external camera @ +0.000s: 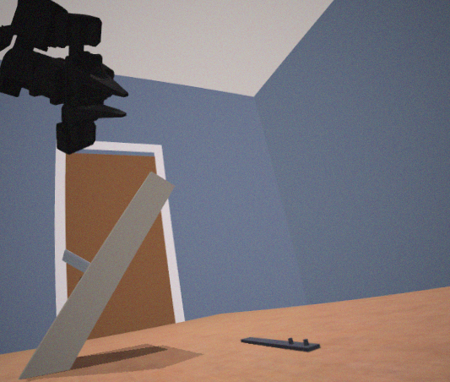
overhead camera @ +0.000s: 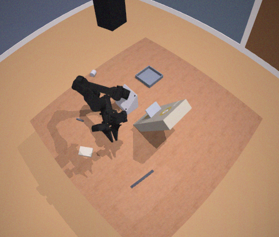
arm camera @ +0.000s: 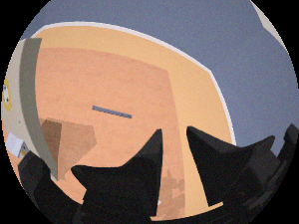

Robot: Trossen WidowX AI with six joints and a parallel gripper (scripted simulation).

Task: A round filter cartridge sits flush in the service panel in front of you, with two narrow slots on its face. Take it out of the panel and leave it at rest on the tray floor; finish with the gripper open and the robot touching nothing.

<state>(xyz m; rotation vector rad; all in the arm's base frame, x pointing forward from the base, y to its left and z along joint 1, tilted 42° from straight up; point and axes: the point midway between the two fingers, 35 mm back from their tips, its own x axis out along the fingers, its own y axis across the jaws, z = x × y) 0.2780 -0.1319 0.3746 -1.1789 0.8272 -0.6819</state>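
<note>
Now: the round white filter cartridge 9 cm ahead of my gripper tip, 31 cm to the left of it and 7 cm below it. From my gripper tip the other things lie so: beige service panel 5 cm ahead, 32 cm to the left, 15 cm below; then beige block 23 cm behind, 9 cm to the right, 32 cm below; then short dark bar 44 cm behind, 6 cm to the left, 32 cm below.
</note>
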